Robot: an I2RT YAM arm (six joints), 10 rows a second.
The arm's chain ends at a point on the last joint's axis. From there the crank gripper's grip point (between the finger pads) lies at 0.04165 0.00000 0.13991 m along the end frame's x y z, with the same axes.
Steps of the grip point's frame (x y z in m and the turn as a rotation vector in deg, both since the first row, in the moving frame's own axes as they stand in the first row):
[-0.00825 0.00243 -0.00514 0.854 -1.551 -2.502]
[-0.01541 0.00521 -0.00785 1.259 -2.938 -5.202]
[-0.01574 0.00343 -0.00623 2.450 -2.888 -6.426]
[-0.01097 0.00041 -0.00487 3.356 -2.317 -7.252]
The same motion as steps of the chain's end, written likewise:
[-0.00436 0.00626 -0.00619 0.854 -1.551 -2.502]
[-0.00788 0.01175 -0.00972 1.259 -2.938 -5.202]
[-0.00806 0.01370 -0.00792 2.450 -2.888 -6.426]
[-0.00445 0.01352 -0.00604 3.356 -2.317 -7.252]

